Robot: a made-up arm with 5 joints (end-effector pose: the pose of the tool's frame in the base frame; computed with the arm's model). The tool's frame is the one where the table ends.
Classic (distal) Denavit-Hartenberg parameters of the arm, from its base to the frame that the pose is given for. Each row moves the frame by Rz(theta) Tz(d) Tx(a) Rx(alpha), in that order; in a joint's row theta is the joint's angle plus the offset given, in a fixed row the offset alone. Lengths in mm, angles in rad.
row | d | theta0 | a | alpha
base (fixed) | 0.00 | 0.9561 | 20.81 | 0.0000
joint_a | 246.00 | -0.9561 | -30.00 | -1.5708
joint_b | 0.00 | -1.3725 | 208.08 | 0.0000
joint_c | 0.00 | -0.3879 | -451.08 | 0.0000
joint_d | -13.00 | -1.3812 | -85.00 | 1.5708
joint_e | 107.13 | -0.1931 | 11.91 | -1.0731
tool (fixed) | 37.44 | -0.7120 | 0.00 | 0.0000
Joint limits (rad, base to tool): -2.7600..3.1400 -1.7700..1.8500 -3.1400..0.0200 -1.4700..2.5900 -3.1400..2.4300
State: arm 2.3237 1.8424 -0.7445 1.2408 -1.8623
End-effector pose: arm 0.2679 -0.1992 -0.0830 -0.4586 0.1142 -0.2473
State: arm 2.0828 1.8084 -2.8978 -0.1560 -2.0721
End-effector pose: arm -0.3083 0.6751 0.0522 -2.0978 -1.9791 -0.9699
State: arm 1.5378 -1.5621 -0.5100 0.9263 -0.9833
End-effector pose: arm 0.0315 0.2650 0.5703 -2.8222 -0.7228 0.4455
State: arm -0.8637 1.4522 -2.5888 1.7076 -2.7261
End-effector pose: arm 0.3802 -0.4874 -0.0333 2.3086 -0.0272 -1.6418
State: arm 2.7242 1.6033 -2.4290 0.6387 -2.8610
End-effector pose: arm -0.5828 0.3320 -0.1448 -0.1150 2.3774 1.2646
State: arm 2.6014 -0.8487 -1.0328 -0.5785 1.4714
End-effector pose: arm -0.1900 0.1289 0.7963 -0.2270 0.6338 -2.9415
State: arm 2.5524 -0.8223 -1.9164 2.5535 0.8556
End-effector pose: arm -0.0501 0.0341 0.7505 2.1877 -0.5002 -1.3523
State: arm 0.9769 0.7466 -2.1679 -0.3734 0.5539
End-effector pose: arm 0.3812 0.6030 0.4971 -1.2197 0.1829 1.1910
